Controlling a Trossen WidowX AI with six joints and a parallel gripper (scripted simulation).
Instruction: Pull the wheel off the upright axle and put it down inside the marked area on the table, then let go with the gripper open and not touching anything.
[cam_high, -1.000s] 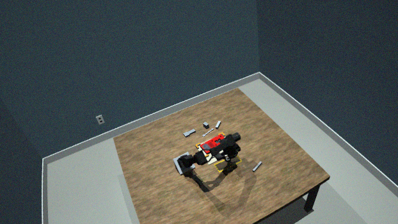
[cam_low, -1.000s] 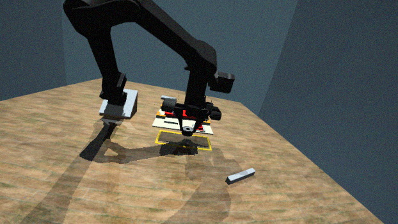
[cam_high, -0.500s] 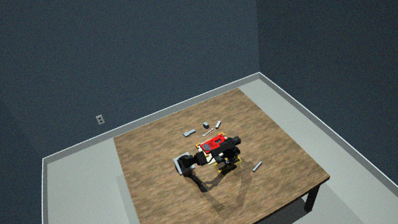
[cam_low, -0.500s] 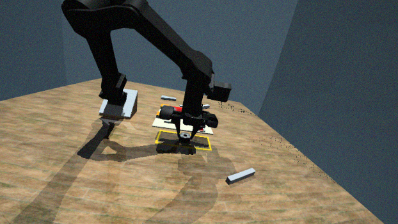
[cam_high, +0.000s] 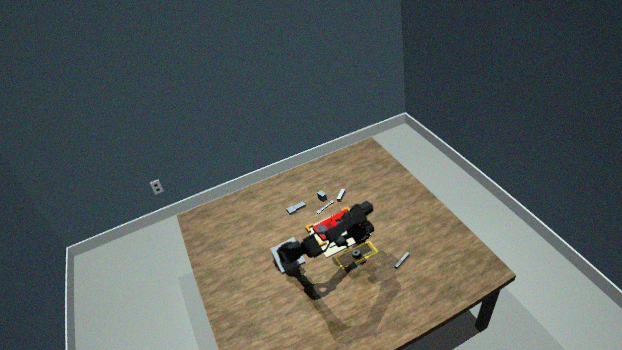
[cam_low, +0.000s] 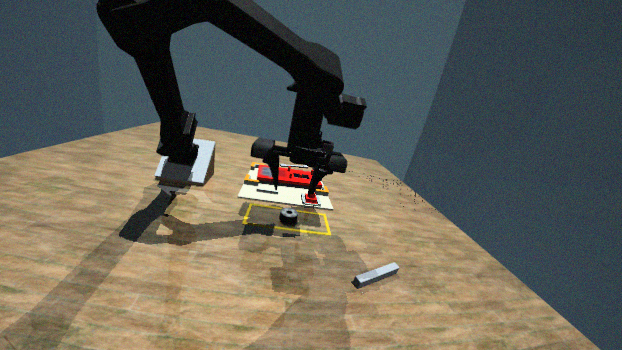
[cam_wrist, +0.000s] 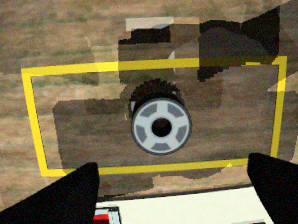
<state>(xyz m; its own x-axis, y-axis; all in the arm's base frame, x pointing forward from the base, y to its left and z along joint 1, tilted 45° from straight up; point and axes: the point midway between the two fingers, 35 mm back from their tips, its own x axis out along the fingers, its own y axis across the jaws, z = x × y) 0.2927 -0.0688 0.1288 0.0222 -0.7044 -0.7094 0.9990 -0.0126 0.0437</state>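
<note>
Right now the wheel is 6 cm below my gripper tip. The rest, counted from my gripper tip: grey bar (16 cm ahead, 16 cm to the right, 6 cm below).
</note>
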